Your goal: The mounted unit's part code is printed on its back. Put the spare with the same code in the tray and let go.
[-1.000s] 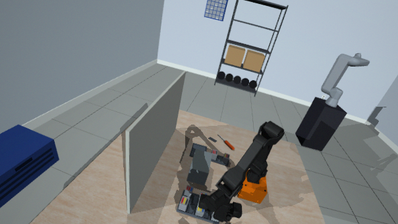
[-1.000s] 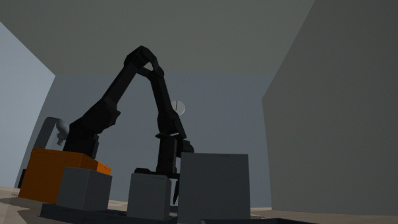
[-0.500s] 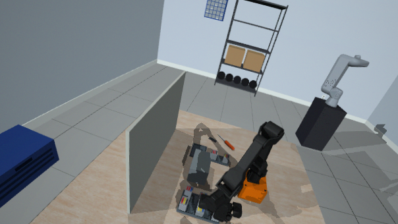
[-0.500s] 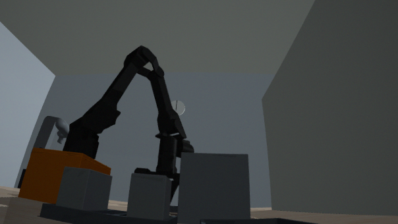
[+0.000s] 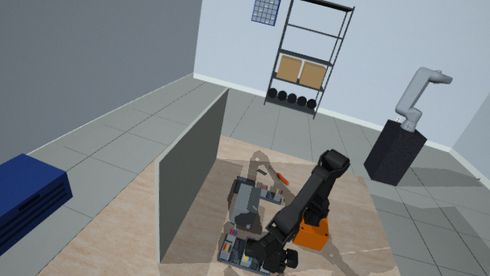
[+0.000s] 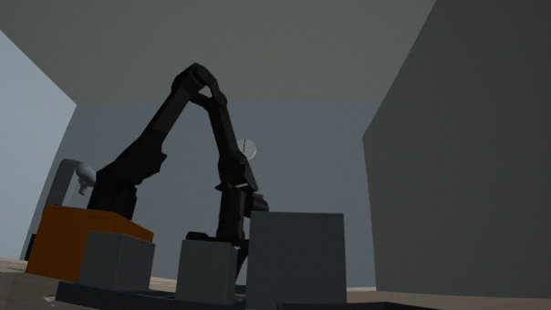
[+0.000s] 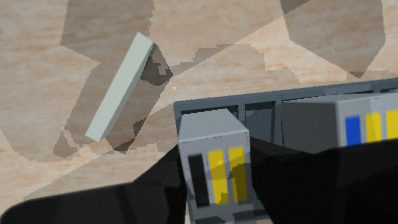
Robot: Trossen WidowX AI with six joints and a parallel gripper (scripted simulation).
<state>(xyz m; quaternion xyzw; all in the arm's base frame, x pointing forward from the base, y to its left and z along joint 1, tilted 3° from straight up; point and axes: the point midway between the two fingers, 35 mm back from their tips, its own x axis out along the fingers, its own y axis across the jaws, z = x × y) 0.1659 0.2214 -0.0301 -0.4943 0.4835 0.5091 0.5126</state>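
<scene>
The tray lies 420 mm to the right of my gripper tip, 150 mm ahead of it and 20 mm below it. Also, from my gripper tip: tan box 130 mm to the left, 90 mm ahead, 10 mm above; grey spare block 20 mm above; grey mounted unit 240 mm to the right, 120 mm ahead, 30 mm above.
</scene>
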